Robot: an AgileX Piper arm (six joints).
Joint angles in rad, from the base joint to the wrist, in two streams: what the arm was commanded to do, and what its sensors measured. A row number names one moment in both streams.
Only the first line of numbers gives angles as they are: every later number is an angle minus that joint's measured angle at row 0.
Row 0, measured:
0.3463 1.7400 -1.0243 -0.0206 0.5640 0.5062
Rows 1 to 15, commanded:
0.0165 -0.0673 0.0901 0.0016 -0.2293 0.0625
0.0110 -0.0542 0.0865 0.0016 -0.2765 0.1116
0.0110 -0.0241 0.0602 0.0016 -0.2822 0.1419
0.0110 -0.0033 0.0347 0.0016 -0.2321 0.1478
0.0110 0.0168 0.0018 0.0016 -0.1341 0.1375
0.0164 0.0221 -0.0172 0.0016 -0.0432 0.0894
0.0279 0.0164 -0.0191 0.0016 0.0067 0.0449
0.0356 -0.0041 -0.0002 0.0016 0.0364 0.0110
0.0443 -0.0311 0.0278 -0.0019 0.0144 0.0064
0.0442 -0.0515 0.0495 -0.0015 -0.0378 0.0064
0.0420 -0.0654 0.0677 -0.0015 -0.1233 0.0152
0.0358 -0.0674 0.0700 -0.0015 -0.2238 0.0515
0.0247 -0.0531 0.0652 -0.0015 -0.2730 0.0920
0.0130 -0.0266 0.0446 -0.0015 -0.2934 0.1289
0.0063 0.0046 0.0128 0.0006 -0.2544 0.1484
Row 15, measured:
0.0410 -0.0340 0.0700 -0.0094 -0.1060 0.0404
